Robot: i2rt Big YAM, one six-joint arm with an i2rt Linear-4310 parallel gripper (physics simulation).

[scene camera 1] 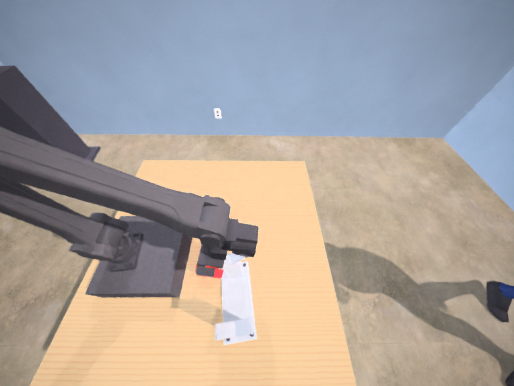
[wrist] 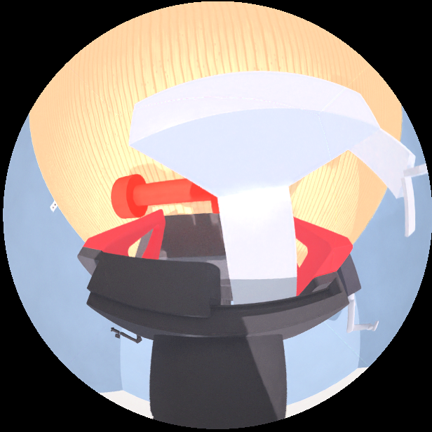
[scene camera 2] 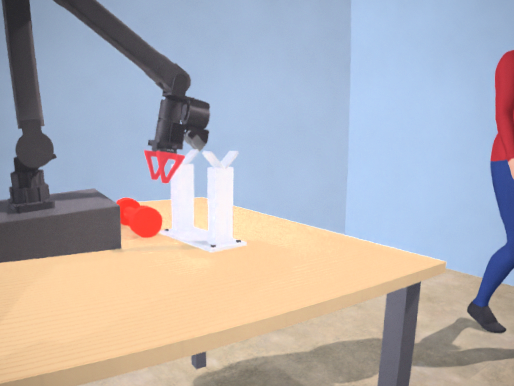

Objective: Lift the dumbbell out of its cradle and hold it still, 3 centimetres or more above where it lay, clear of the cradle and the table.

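Places are measured from the arm's base along level axes (x right, y ahead, z up), in millimetres.
Pixels of known places: gripper, fingertip midpoint: (scene camera 2: pixel 159 181); arm's base, link origin: (scene camera 1: pixel 127 252) (scene camera 2: pixel 31 206).
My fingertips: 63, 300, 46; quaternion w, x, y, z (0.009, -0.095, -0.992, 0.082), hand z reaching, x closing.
Ahead of a thing's pixels: the offset from my fingertips to its top centre, as dx, dy, dz. Level surfaces: height alone.
The red dumbbell @[-80, -32, -61] (scene camera 2: pixel 145 221) (wrist: pixel 165 193) lies on its side on the table, between the dark base block and the white cradle. The arm hides it in scene camera 1, and part of it is behind the cradle in the wrist view. The cradle @[+106, +55, +80] (scene camera 1: pixel 237 295) (scene camera 2: pixel 220 205) (wrist: pixel 257 215) stands upright, with two tall posts topped by V-shaped rests; no dumbbell sits in the near V. My gripper (scene camera 2: pixel 160 180) (wrist: pixel 217 215) is open and empty, fingers pointing down, at about the height of the V rests, close to the far post. That post's white parts cover some of one finger in the wrist view.
The dark base block (scene camera 1: pixel 142 280) (scene camera 2: pixel 60 227) stands left of the dumbbell. The wooden table @[dz -137] (scene camera 1: pixel 295 300) (scene camera 2: pixel 300 265) extends right of the cradle to its edge. A person (scene camera 2: pixel 500 240) stands on the floor beyond the table at the right.
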